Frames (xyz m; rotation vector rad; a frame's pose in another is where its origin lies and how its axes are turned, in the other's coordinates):
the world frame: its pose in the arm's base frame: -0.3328 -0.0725 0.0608 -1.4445 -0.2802 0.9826
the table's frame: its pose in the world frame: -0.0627 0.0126 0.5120 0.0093 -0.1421 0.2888
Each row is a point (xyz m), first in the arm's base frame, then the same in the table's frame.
Working: the arm's base frame: its pose in the table's frame: 0.1921 -0.1832 -0.7410 1.4339 0.1721 -1.3223

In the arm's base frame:
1: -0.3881 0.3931 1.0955
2: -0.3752 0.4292 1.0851
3: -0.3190 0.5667 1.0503
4: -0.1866 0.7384 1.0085
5: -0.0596 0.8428 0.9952
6: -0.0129 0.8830 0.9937
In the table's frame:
1: -0.3245 -0.9516 0.0639
2: -0.2878 -0.9639 0.0730
3: -0.1485 -1.0180 0.1034
4: 0.0470 -1.1203 0.0943
5: 0.1753 -1.2167 0.0564
6: 0.2218 -1.2554 0.0444

